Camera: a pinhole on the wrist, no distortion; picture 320 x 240 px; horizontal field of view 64.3 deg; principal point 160.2 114.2 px. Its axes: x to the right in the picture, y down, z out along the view. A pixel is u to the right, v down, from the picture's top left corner.
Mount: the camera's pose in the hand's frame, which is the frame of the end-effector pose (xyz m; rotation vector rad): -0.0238 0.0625 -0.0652 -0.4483 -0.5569 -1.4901
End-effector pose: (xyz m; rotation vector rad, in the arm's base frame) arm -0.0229 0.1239 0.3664 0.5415 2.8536 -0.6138
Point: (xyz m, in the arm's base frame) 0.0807 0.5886 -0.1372
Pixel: 52.6 217.6
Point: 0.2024 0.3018 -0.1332
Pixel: 156.2 129.0
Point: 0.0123 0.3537 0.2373
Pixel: outside the picture
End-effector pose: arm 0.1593 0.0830 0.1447 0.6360 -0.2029 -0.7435
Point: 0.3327 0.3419 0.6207
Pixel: 44.9 106.1
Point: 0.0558 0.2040 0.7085
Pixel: 190.5 61.8
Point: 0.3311 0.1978 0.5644
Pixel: 92.2 162.2
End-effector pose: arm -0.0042 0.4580 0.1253 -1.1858 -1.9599 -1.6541
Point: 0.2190 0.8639 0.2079
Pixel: 248.7 188.8
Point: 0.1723 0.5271 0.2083
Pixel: 150.0 133.7
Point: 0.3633 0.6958 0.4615
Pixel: 67.6 199.4
